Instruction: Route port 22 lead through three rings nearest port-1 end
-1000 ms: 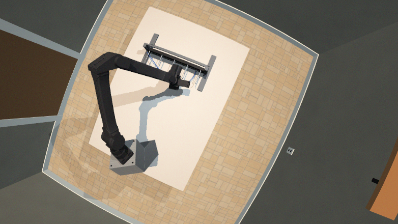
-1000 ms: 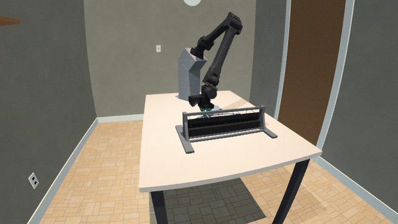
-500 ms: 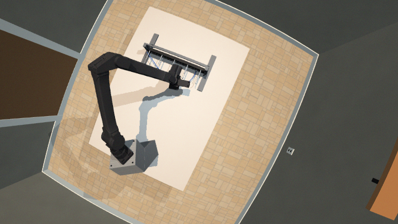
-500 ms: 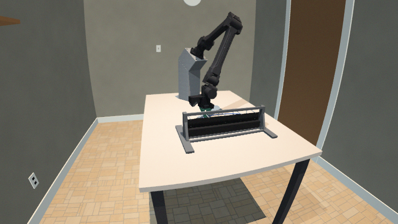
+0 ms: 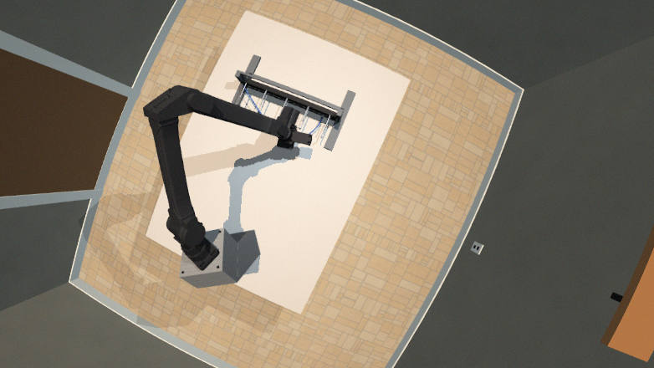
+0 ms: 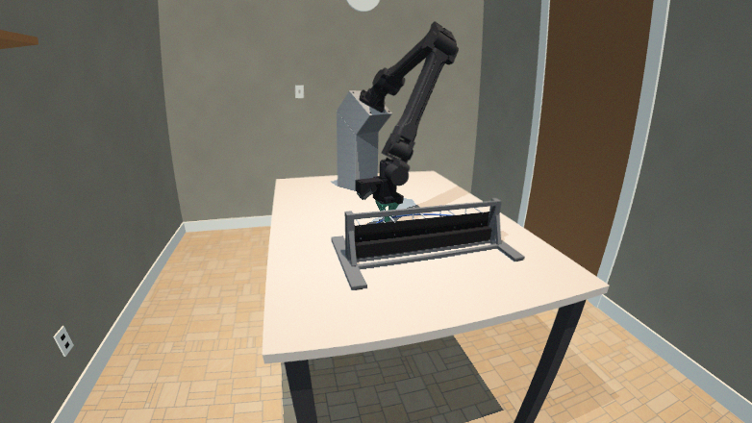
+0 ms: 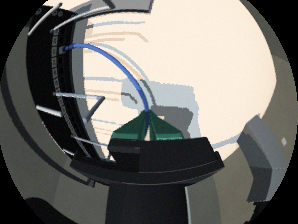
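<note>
The grey rack is 14 cm ahead of my hand, 13 cm to the left of it and 3 cm above it.
</note>
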